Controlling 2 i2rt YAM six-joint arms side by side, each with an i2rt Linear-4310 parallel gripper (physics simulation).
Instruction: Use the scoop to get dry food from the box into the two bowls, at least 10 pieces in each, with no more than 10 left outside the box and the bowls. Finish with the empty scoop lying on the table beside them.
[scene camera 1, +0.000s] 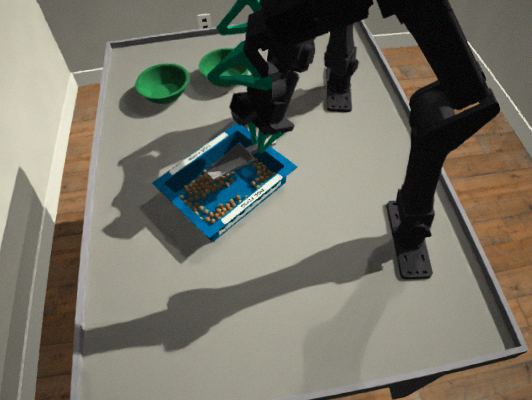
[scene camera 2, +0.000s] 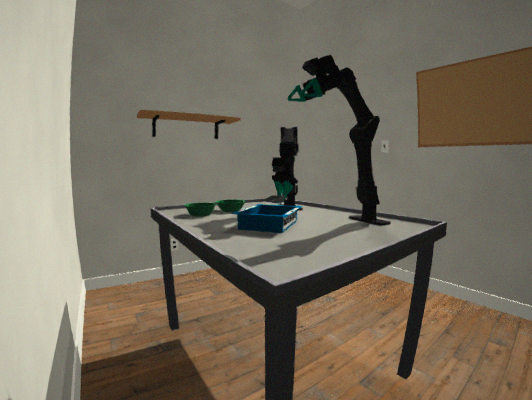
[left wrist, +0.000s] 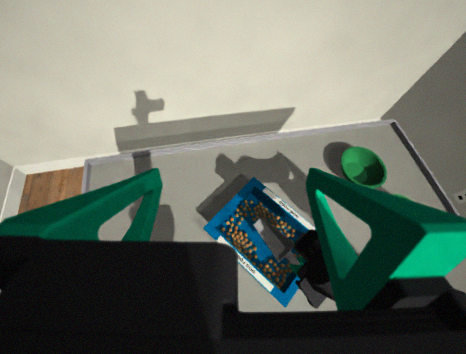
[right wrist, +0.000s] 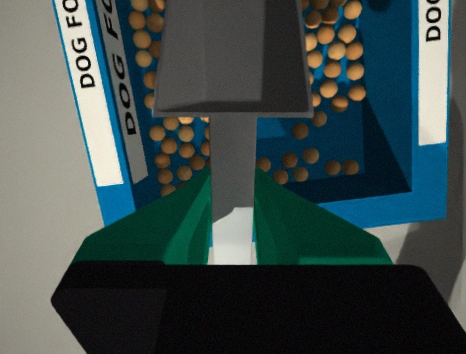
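Note:
The blue dog food box holds many round brown pieces. My right gripper is shut on the handle of the grey scoop. The scoop is over the box; no pieces show in the visible part of its pan. Its height is unclear. One green bowl shows no pieces inside. The other green bowl is partly hidden. My left gripper is open and empty, high above the table.
The bowls stand beyond the box near the table's far left corner in scene camera 1. A raised edge runs around the table. The left arm's upper links hang over the far side in that view. A wall shelf is behind the table.

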